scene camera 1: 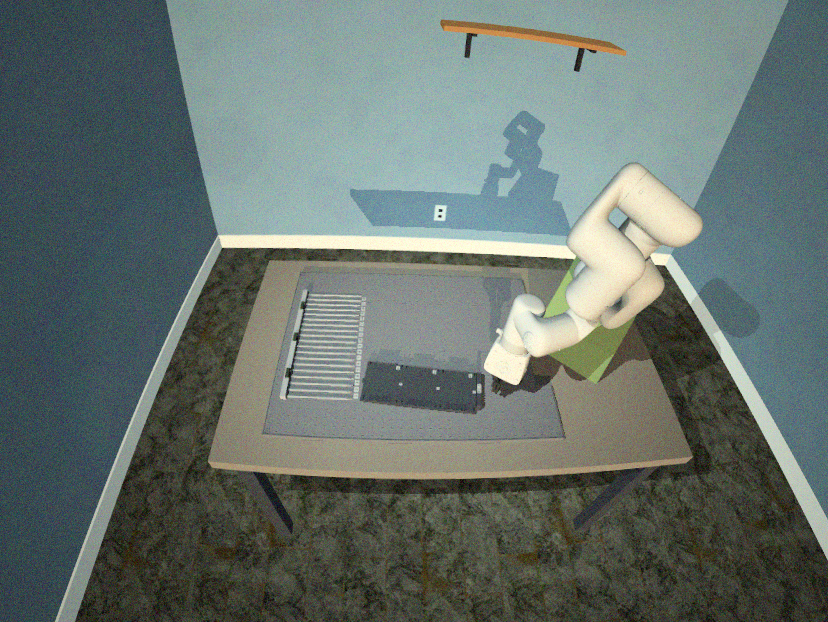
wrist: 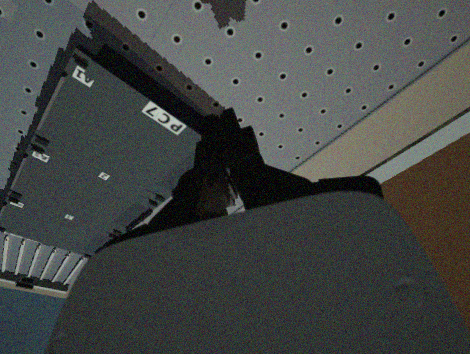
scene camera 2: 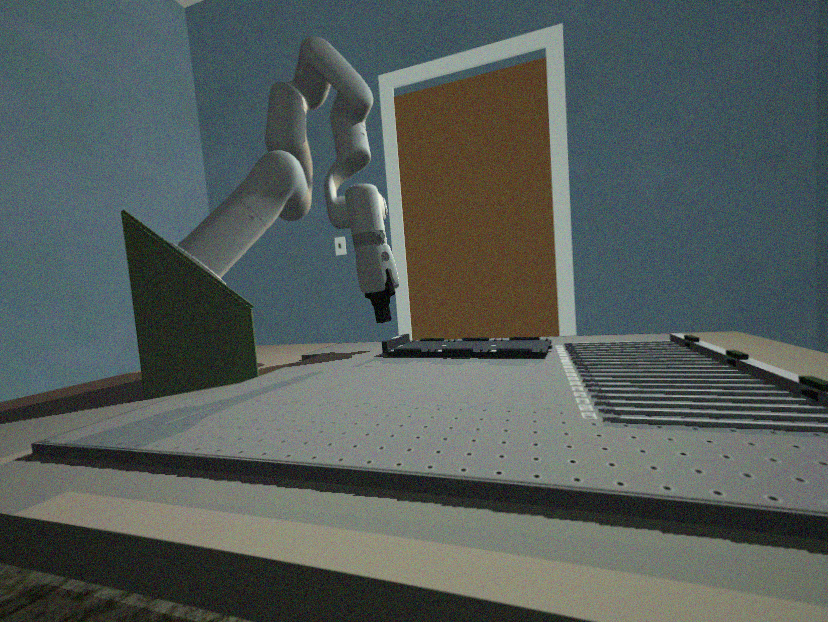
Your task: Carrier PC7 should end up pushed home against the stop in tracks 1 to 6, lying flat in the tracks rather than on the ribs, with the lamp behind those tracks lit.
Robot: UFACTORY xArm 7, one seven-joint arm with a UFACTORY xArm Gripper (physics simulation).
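Pixels of known places: gripper, fingertip midpoint: (scene camera 1: 495, 389) (wrist: 227, 133) (scene camera 2: 384, 321); arm's base, link origin: (scene camera 2: 194, 267).
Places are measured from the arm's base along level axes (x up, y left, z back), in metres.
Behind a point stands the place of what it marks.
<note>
Carrier PC7 (scene camera 1: 421, 386) @[z -0.426, x -0.198, y 0.313 m] (scene camera 2: 475, 348) @[z -0.461, x -0.198, y 0.288 m] (wrist: 115, 135) @[z -0.329, x -0.198, y 0.278 m] is a long dark tray lying flat on the perforated board, its far end beside the numbered front ends of the ribbed tracks (scene camera 1: 326, 348) (scene camera 2: 689, 384) @[z -0.783, x -0.205, y 0.168 m] (wrist: 20, 257) @[z -0.688, x -0.205, y 0.351 m]. The stop (scene camera 1: 292, 354) @[z -0.808, x -0.193, y 0.342 m] (scene camera 2: 712, 348) @[z -0.811, x -0.193, y 0.336 m] is a pale bar across the other end of the tracks, with dark blocks on it; no lit lamp can be made out. My gripper (scene camera 2: 382, 320) @[z -0.229, x -0.146, y 0.294 m] (wrist: 227, 133) @[z -0.229, x -0.146, y 0.294 m] is shut and empty, a little above the board by the carrier's raised end wall, the end away from the tracks. Its fingertips are mostly hidden in the first scene view.
The perforated board (scene camera 1: 428, 314) @[z -0.487, x -0.209, y 0.029 m] (scene camera 2: 415, 428) @[z -0.574, x -0.209, y -0.063 m] lies on the table (scene camera 1: 441, 458) @[z -0.315, x -0.222, y 0.495 m]. The arm's green sloped base (scene camera 1: 595, 364) @[z 0.047, x -0.151, y 0.110 m] (scene camera 2: 194, 321) @[z -0.108, x -0.103, y -0.055 m] stands at the right in the first scene view. A wooden shelf (scene camera 1: 528, 34) is high on the wall.
</note>
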